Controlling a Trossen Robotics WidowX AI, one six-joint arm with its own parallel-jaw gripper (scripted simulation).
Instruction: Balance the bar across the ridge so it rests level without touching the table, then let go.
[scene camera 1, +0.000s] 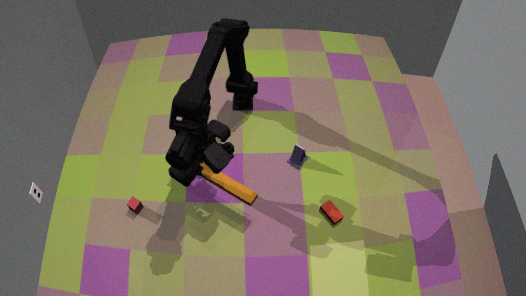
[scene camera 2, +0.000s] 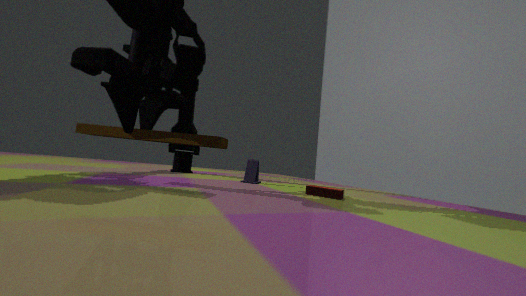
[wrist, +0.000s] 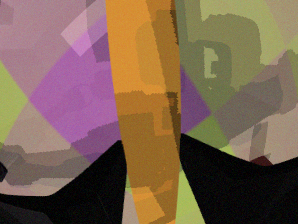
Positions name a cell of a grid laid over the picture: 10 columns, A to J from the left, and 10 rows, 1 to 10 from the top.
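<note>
The gripper (scene camera 2: C5) carries a bar (scene camera 2: B5). The gripper can also be seen at (scene camera 1: D6) and, in the wrist view, the gripper is at (wrist: F7). As for the bar, it appears both at (scene camera 1: E7) and at (wrist: E3).
</note>
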